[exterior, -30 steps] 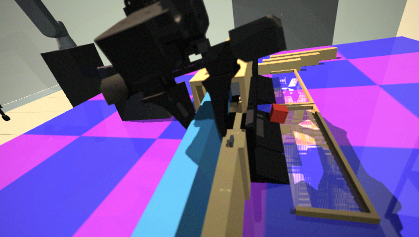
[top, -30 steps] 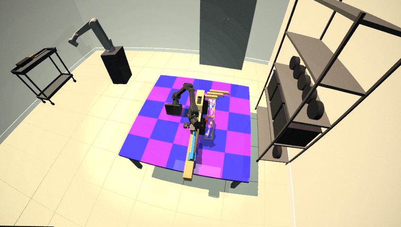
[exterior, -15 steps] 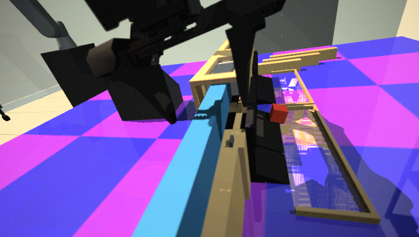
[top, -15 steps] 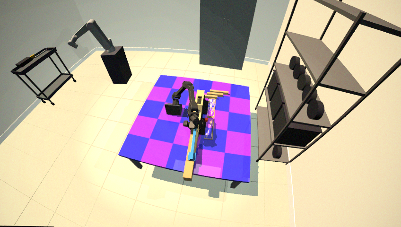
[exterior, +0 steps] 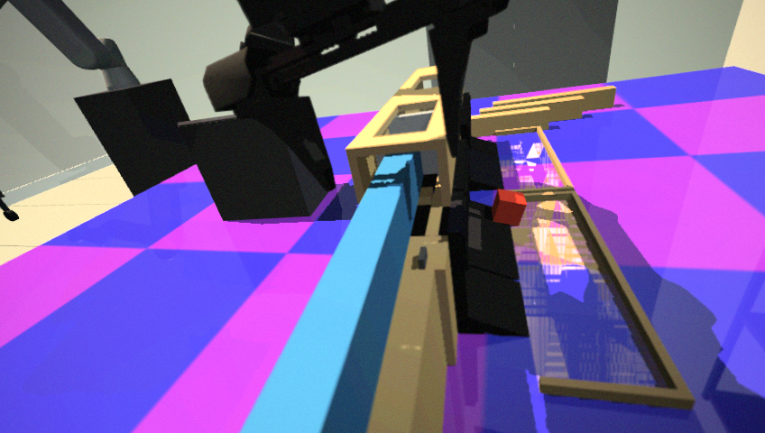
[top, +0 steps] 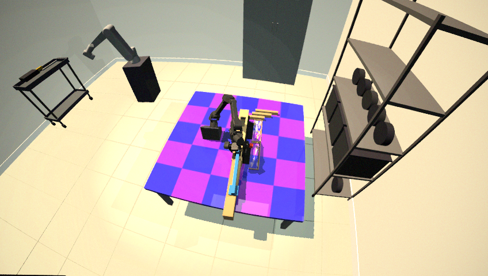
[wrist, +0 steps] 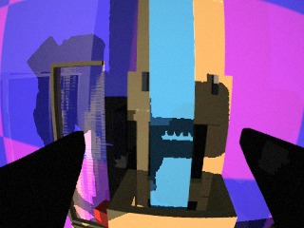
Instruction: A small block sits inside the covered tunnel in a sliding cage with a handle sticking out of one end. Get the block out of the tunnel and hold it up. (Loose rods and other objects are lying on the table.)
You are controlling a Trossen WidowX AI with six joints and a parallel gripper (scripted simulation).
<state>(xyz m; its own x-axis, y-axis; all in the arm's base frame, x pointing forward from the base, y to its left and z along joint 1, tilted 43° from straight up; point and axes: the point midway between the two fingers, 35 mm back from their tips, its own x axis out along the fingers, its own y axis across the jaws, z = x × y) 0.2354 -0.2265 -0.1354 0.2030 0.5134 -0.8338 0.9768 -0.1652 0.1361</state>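
The tan tunnel is 8 cm below my gripper tip, 3 cm to the left of it and 2 cm ahead of it. From my gripper tip the other things lie so: small red block (18 cm to the left, 13 cm below, 10 cm ahead).
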